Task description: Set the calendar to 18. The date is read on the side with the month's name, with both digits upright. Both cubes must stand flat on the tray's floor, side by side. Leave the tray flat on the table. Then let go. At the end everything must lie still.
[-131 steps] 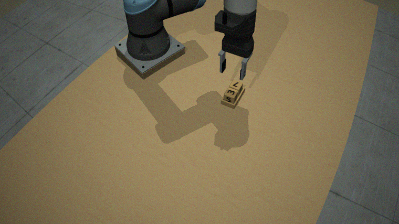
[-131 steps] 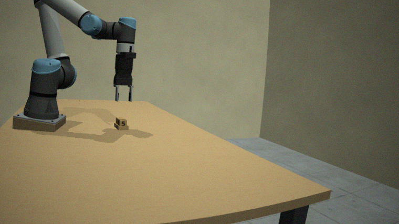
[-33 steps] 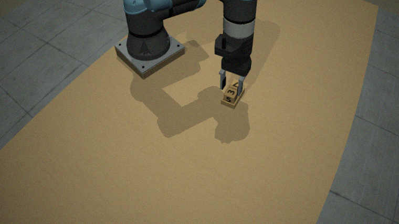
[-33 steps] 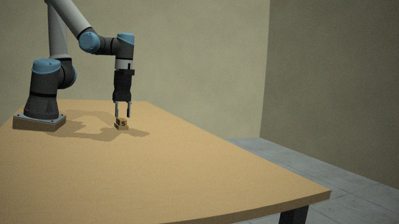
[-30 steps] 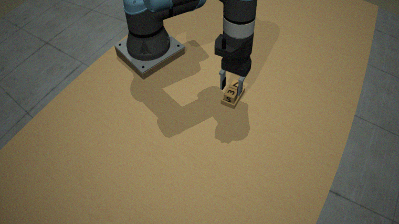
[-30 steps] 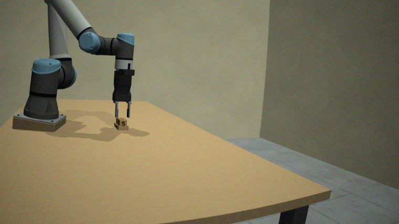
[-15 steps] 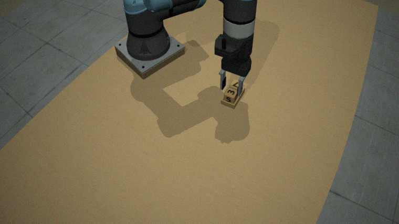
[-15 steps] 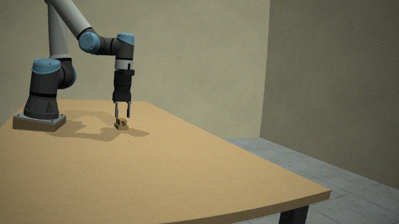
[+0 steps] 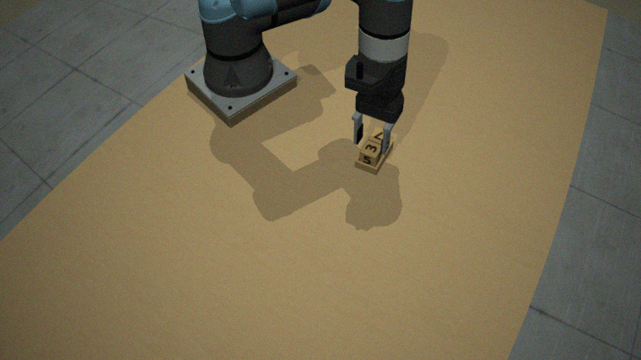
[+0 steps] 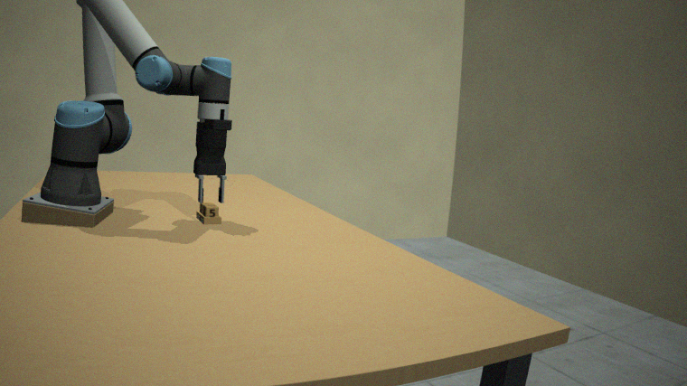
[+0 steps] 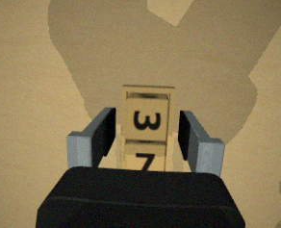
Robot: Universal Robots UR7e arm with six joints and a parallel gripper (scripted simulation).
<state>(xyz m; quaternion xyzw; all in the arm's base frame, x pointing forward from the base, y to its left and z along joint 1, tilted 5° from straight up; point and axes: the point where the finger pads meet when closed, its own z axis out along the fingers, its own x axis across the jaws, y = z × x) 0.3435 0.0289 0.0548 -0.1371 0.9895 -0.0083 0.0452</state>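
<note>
The wooden tray is 6 cm below my hand, 2 cm to the left of it and 1 cm behind it.
</note>
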